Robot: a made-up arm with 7 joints. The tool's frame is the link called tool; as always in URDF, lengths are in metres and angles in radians.
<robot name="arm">
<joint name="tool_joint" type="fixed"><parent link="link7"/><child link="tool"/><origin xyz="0 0 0" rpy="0 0 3.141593"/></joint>
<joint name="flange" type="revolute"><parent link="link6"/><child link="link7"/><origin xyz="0.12 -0.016 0.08" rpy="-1.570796 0 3.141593"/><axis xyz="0 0 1"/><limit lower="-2.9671" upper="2.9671"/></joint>
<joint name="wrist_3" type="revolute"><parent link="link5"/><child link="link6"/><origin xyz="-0.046 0 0.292" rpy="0 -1.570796 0"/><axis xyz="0 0 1"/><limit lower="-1.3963" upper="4.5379"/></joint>
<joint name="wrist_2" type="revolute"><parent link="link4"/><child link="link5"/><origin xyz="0.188 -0.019 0.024" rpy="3.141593 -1.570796 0"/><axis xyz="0 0 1"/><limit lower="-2.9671" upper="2.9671"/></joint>
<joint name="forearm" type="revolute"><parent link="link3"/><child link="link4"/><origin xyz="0.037 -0.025 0.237" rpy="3.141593 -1.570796 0"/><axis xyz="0 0 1"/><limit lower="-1.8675" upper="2.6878"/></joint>
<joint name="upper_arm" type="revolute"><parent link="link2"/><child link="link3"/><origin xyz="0 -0.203 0.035" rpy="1.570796 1.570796 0"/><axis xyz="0 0 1"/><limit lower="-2.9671" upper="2.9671"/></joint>
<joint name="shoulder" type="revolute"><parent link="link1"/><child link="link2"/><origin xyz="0.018 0 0.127" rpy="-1.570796 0 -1.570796"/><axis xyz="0 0 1"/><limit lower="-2.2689" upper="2.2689"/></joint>
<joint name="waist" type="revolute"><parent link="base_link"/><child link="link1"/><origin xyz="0 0 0.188" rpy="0 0 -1.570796"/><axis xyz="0 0 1"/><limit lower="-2.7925" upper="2.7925"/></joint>
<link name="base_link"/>
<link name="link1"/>
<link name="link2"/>
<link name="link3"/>
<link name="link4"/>
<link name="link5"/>
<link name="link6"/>
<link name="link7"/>
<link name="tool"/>
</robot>
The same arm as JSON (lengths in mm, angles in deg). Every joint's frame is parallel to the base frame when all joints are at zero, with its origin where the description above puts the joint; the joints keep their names.
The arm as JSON. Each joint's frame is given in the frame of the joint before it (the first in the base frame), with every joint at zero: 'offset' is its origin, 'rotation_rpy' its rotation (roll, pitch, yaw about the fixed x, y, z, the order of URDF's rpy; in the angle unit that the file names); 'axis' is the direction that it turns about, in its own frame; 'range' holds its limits. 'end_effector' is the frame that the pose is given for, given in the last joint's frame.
{"length_unit": "mm", "angle_unit": "deg", "chain": [{"id": "waist", "offset": [0.0, 0.0, 188.0], "rotation_rpy": [0.0, 0.0, 0.0], "axis": [0.0, 0.0, 1.0], "range": [-160.0, 160.0]}, {"id": "shoulder", "offset": [0.0, -18.0, 127.0], "rotation_rpy": [0.0, 0.0, 0.0], "axis": [0.0, -1.0, 0.0], "range": [-130.0, 130.0]}, {"id": "upper_arm", "offset": [0.0, -35.0, 203.0], "rotation_rpy": [0.0, 0.0, 0.0], "axis": [0.0, 0.0, 1.0], "range": [-170.0, 170.0]}, {"id": "forearm", "offset": [25.0, 37.0, 237.0], "rotation_rpy": [0.0, 0.0, 0.0], "axis": [0.0, 1.0, 0.0], "range": [-107.0, 154.0]}, {"id": "wrist_2", "offset": [-19.0, 24.0, 188.0], "rotation_rpy": [0.0, 0.0, 0.0], "axis": [0.0, 0.0, 1.0], "range": [-170.0, 170.0]}, {"id": "wrist_3", "offset": [0.0, -46.0, 292.0], "rotation_rpy": [0.0, 0.0, 0.0], "axis": [0.0, -1.0, 0.0], "range": [-80.0, 260.0]}, {"id": "flange", "offset": [16.0, -80.0, 120.0], "rotation_rpy": [0.0, 0.0, 0.0], "axis": [1.0, 0.0, 0.0], "range": [-170.0, 170.0]}], "end_effector": {"offset": [0.0, 0.0, 0.0], "rotation_rpy": [-180.0, -90.0, 0.0]}}
